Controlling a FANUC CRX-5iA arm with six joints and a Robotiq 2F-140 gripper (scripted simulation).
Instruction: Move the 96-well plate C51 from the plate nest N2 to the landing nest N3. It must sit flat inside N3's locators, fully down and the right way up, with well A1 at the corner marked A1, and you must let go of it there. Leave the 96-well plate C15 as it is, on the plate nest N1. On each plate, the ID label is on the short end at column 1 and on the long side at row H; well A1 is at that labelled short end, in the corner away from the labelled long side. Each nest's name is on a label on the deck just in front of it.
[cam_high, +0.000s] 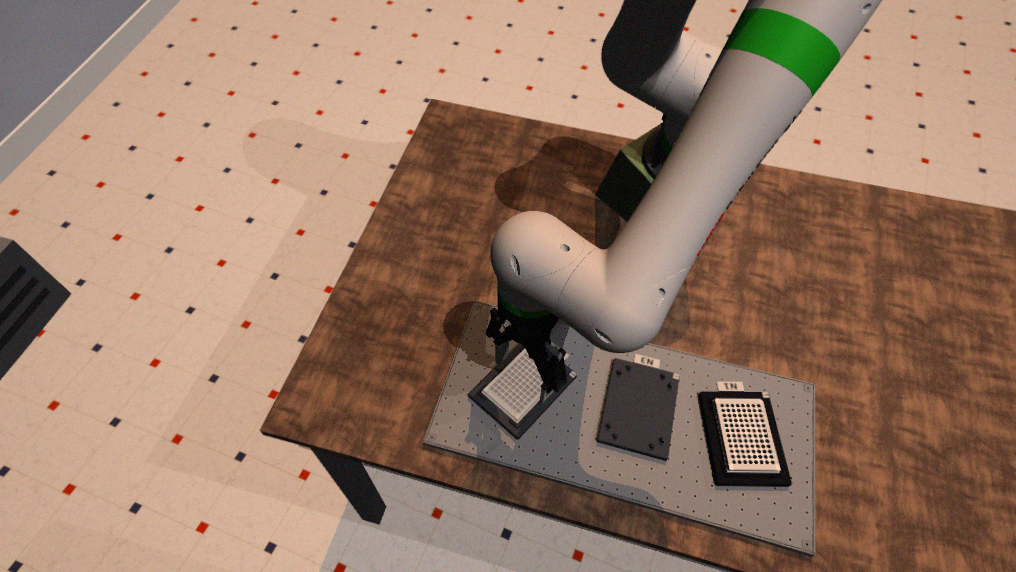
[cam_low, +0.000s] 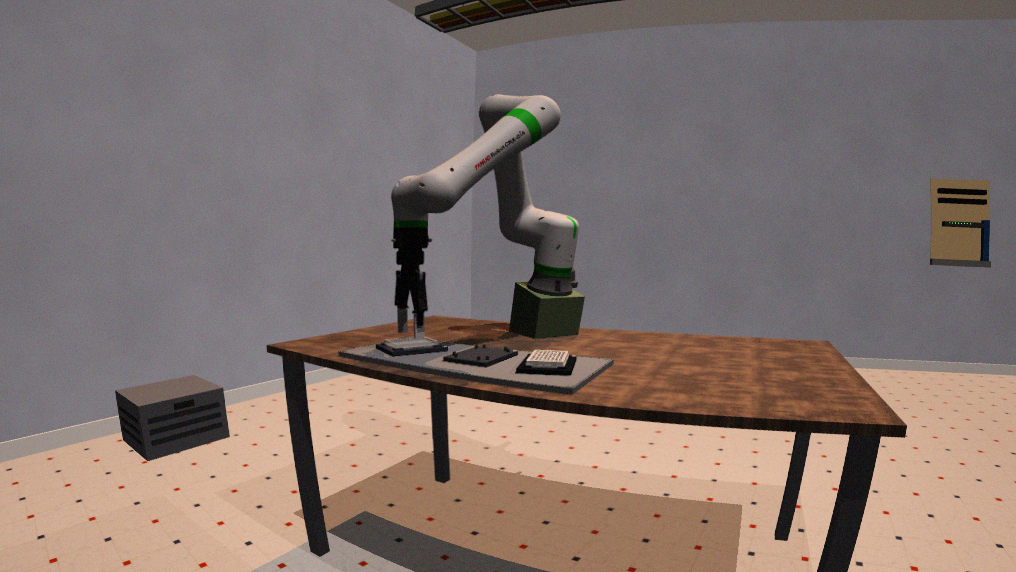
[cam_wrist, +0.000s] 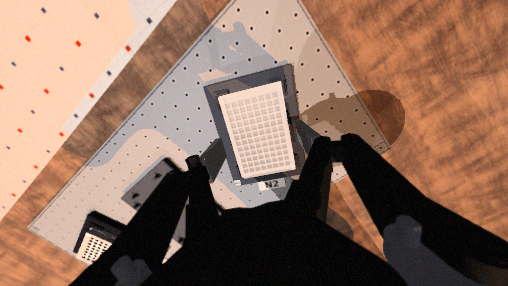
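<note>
Right now the white 96-well plate C51 is 5 cm below my hand. From my hand the other things lie so: dark plate nest N2: 6 cm below; N2 label: 9 cm behind, 6 cm below, 4 cm to the left; landing nest N3: 21 cm to the left, 6 cm below, 3 cm behind.
</note>
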